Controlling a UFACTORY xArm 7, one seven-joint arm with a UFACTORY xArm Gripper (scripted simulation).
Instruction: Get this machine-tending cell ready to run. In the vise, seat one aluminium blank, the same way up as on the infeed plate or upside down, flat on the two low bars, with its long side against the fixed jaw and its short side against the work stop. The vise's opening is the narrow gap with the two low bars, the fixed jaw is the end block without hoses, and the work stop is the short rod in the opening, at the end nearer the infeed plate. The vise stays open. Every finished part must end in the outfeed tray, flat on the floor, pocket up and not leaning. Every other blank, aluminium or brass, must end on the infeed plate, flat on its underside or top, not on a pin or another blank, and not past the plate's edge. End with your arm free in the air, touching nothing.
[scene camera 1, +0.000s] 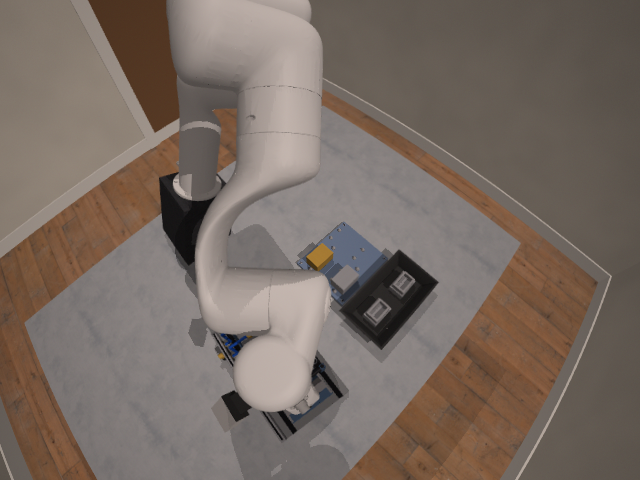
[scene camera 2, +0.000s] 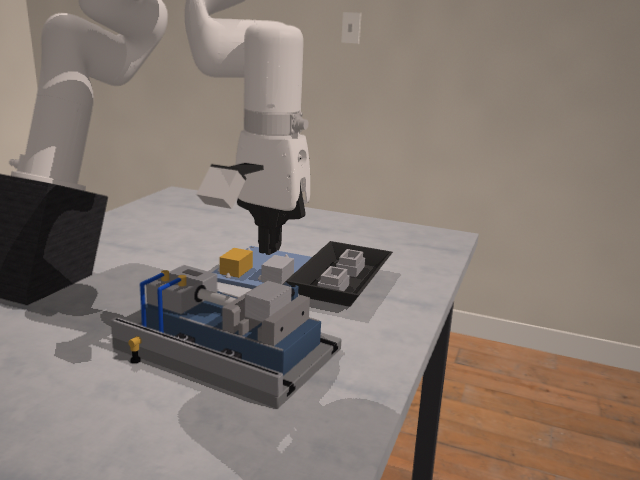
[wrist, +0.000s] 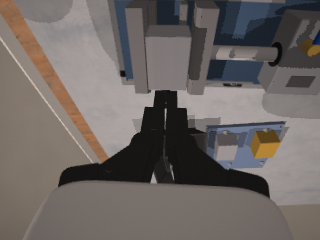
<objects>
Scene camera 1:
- my gripper: 292, 383
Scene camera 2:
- my gripper: 269, 251
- brass blank: 236, 262
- aluminium blank: 260, 303
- aluminium blank: 278, 269
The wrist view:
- my gripper: 165, 105
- aluminium blank: 168, 47
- piston rod: 219, 52
</objects>
